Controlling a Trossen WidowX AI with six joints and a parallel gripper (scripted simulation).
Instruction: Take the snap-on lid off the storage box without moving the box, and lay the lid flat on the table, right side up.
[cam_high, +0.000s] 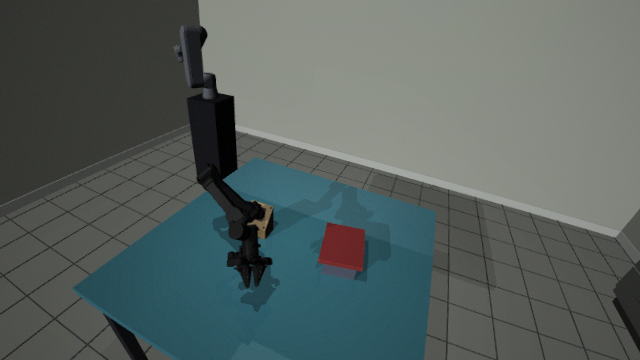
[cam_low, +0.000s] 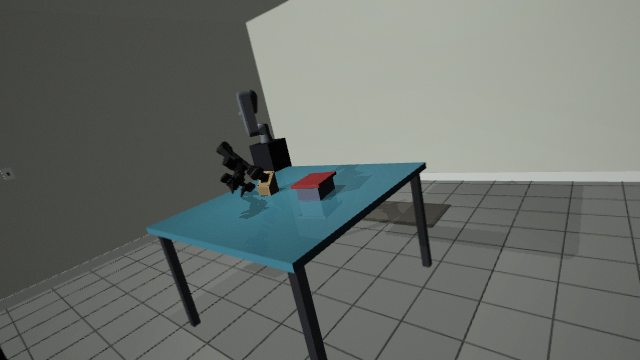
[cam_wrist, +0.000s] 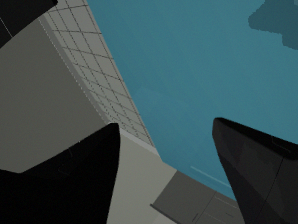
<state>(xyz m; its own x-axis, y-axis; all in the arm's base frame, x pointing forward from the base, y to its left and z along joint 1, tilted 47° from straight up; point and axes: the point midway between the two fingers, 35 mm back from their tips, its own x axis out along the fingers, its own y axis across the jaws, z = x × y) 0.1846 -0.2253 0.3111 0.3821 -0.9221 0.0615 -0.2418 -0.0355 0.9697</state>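
Right now my gripper tip is 24 cm short of the lid, 38 cm to the right of it and 5 cm above it. Round my gripper tip: storage box 24 cm ahead, 38 cm to the left, 9 cm below.
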